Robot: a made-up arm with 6 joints. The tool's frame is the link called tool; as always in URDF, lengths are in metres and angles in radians. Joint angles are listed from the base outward.
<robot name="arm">
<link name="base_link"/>
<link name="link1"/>
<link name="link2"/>
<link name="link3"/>
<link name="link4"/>
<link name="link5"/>
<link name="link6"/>
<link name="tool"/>
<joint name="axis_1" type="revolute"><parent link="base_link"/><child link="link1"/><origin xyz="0.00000 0.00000 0.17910" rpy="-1.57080 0.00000 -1.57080"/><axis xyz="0 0 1"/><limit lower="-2.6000" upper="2.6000"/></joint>
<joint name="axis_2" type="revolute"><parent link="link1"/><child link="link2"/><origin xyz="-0.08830 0.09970 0.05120" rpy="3.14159 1.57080 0.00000"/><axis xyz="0 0 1"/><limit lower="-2.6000" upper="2.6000"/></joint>
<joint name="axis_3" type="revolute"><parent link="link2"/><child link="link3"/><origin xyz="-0.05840 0.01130 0.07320" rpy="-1.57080 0.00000 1.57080"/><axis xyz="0 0 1"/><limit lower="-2.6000" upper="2.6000"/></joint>
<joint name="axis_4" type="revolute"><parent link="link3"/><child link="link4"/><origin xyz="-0.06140 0.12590 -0.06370" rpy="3.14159 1.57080 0.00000"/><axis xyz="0 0 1"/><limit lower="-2.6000" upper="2.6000"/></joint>
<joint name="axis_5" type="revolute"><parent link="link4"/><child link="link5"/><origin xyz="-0.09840 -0.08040 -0.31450" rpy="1.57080 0.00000 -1.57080"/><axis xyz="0 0 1"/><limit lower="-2.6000" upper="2.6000"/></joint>
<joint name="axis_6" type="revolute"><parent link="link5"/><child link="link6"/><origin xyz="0.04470 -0.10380 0.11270" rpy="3.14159 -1.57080 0.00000"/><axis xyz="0 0 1"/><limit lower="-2.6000" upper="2.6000"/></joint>
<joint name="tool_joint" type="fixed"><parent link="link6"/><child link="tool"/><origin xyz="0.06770 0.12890 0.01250" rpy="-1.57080 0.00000 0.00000"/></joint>
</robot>
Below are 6 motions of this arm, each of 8 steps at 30 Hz.
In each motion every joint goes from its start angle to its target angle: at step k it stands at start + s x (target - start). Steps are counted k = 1, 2, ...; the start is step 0. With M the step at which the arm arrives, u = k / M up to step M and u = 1 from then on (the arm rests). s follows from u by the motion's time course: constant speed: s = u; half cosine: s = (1 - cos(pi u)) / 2; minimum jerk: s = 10 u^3 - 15 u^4 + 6 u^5.
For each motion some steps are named. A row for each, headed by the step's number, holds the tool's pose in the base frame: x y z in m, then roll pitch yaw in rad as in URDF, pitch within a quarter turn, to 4 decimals.
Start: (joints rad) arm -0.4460 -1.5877 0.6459 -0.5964 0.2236 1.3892
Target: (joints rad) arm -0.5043 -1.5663 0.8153 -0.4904 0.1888 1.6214
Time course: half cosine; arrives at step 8
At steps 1, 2, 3, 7, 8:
1: -0.1694 -0.2162 0.3615 -2.1483 -0.5343 -2.5547
2: -0.1576 -0.2199 0.3619 -2.1733 -0.5293 -2.5135
3: -0.1399 -0.2247 0.3622 -2.2108 -0.5205 -2.4530
7: -0.0686 -0.2366 0.3605 -2.3618 -0.4684 -2.2244
8: -0.0645 -0.2370 0.3602 -2.3705 -0.4646 -2.2119

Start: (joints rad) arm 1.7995 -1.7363 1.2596 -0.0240 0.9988 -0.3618
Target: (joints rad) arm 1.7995 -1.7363 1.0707 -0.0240 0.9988 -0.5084
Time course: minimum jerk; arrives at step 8
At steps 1, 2, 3, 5, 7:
1: 0.2647 -0.1964 -0.1330 -2.5157 -0.0774 -1.9790
2: 0.2567 -0.1954 -0.1364 -2.5308 -0.0917 -1.9815
3: 0.2409 -0.1937 -0.1425 -2.5601 -0.1201 -1.9852
5: 0.1990 -0.1894 -0.1556 -2.6360 -0.1968 -1.9879
7: 0.1745 -0.1870 -0.1612 -2.6795 -0.2420 -1.9847

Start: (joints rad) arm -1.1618 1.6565 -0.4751 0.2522 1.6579 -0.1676
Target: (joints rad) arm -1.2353 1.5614 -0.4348 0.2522 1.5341 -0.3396
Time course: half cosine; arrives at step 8
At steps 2, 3, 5, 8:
2: 0.4271 -0.3882 0.2214 -0.4164 0.3506 -1.6058
3: 0.4321 -0.3855 0.2271 -0.4285 0.3625 -1.6056
5: 0.4433 -0.3782 0.2401 -0.4590 0.3891 -1.6080
8: 0.4519 -0.3714 0.2502 -0.4855 0.4091 -1.6127

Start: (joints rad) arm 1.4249 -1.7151 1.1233 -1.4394 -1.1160 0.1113
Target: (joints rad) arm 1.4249 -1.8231 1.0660 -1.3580 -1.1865 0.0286
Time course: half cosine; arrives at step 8
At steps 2, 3, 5, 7, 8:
2: -0.2603 0.2055 0.0104 2.1448 -0.3933 2.9783
3: -0.2626 0.2097 0.0164 2.1222 -0.4097 2.9858
5: -0.2677 0.2196 0.0305 2.0659 -0.4461 3.0058
7: -0.2707 0.2265 0.0407 2.0236 -0.4698 3.0221
8: -0.2711 0.2275 0.0421 2.0174 -0.4730 3.0245

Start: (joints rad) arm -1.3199 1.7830 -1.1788 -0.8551 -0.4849 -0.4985
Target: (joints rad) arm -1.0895 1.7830 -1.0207 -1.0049 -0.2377 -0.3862
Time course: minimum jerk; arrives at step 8
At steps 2, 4, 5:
2: 0.0975 -0.1825 -0.5042 2.7377 -0.0081 -2.5025
4: 0.1271 -0.1232 -0.5199 2.7610 0.1109 -2.6355
5: 0.1437 -0.0902 -0.5253 2.7640 0.1740 -2.7148

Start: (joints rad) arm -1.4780 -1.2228 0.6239 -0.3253 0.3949 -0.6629
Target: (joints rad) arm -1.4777 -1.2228 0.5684 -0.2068 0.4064 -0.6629
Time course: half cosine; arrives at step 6
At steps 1, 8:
1: -0.0092 0.3067 0.4361 -0.7018 0.7177 1.0000
8: -0.0085 0.2925 0.4607 -0.7162 0.6234 0.9206

